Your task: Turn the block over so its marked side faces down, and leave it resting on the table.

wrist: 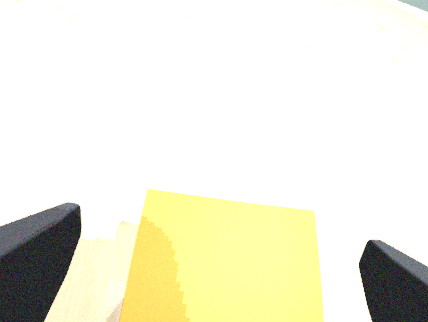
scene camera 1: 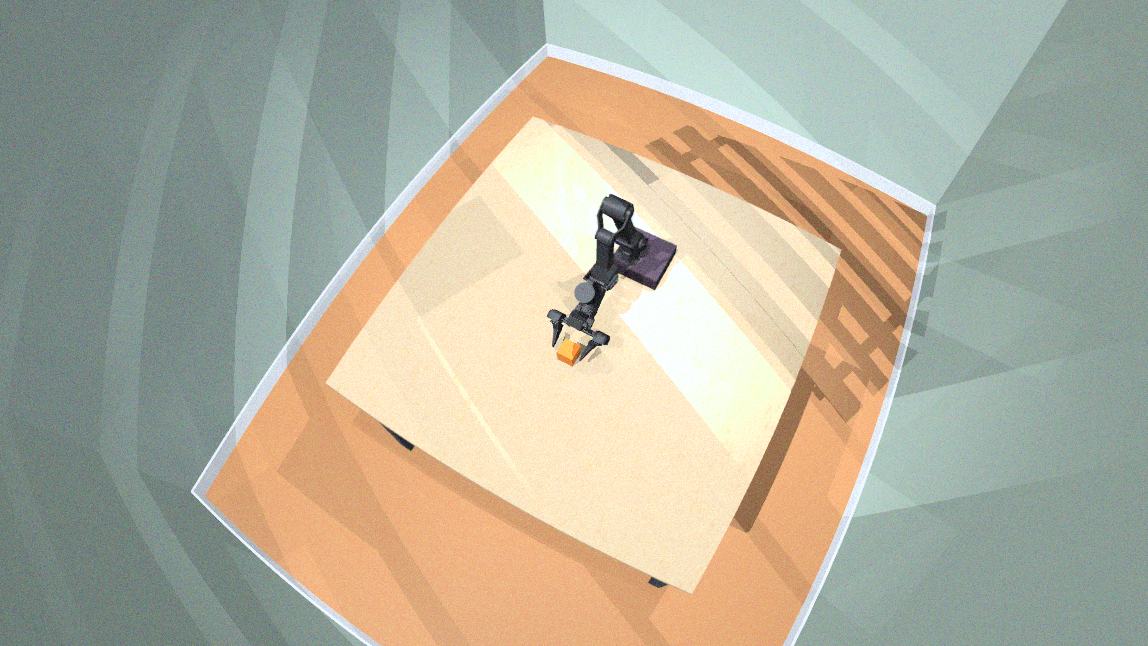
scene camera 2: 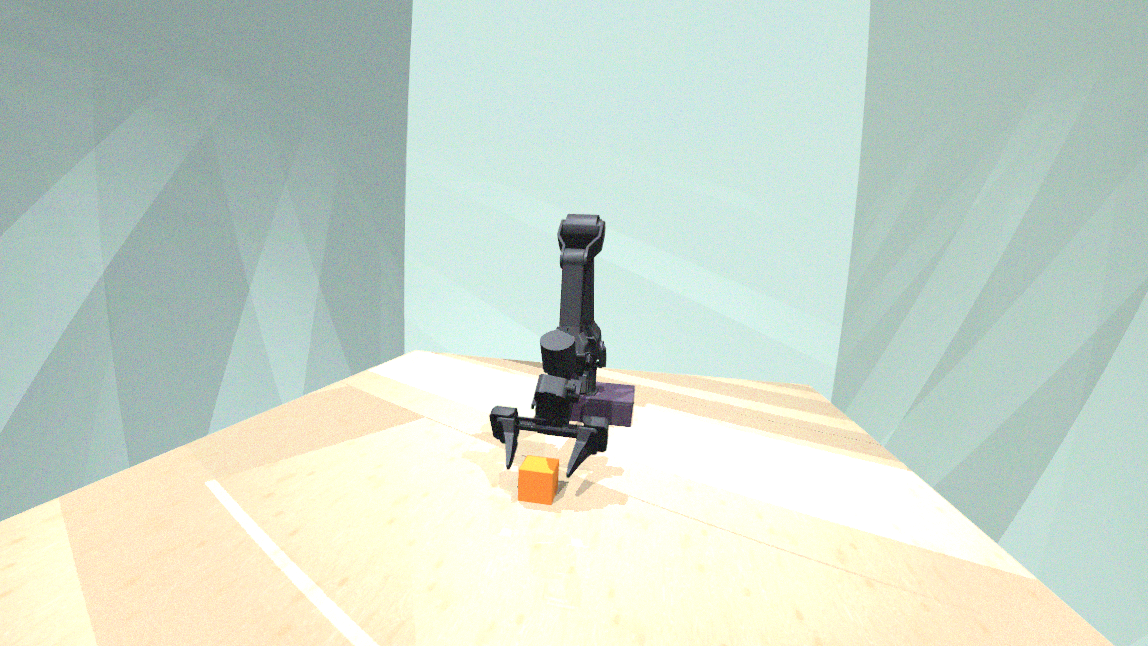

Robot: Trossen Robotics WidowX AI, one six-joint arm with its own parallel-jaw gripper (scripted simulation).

Labels:
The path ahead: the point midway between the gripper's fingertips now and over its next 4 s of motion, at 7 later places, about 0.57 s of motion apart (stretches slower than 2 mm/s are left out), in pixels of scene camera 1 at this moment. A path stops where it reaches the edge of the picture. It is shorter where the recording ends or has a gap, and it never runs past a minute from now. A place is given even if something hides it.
My gripper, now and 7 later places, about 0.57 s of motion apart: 566, 354; 565, 356; 569, 345; 569, 339; 567, 338; 567, 344; 568, 348; 568, 351

